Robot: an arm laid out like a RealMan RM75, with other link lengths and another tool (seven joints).
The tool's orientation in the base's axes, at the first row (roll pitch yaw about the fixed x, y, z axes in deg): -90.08, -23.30, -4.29
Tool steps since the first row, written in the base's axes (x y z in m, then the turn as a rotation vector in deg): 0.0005, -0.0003, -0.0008, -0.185, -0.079, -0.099; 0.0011, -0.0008, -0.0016, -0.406, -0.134, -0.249; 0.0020, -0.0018, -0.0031, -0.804, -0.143, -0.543; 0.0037, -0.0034, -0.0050, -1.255, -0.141, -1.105; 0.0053, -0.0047, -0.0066, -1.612, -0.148, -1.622; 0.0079, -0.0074, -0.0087, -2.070, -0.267, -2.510; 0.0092, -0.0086, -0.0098, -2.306, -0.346, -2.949; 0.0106, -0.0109, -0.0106, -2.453, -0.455, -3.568; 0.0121, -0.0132, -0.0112, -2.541, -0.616, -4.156; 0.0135, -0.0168, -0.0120, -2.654, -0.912, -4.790; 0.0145, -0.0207, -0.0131, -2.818, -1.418, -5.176; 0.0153, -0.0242, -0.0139, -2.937, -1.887, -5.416
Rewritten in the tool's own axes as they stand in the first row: 0.0002, 0.0009, -0.0003, -0.203, 0.020, -0.093; 0.0004, 0.0019, -0.0007, -0.461, 0.073, -0.164; 0.0007, 0.0037, -0.0016, -0.941, 0.186, -0.202; 0.0016, 0.0062, -0.0031, -1.577, 0.524, -0.234; 0.0026, 0.0083, -0.0043, -2.108, 0.859, -0.267; 0.0043, 0.0113, -0.0068, -2.870, 1.497, -0.419; 0.0051, 0.0129, -0.0079, -3.255, 1.810, -0.515; 0.0063, 0.0143, -0.0101, -3.627, 2.324, -0.634; 0.0076, 0.0155, -0.0122, -3.929, 2.834, -0.800; 0.0088, 0.0169, -0.0157, -4.263, 3.381, -1.103; 0.0095, 0.0184, -0.0195, -4.531, 3.687, -1.620; 0.0102, 0.0195, -0.0230, -4.703, 3.875, -2.096
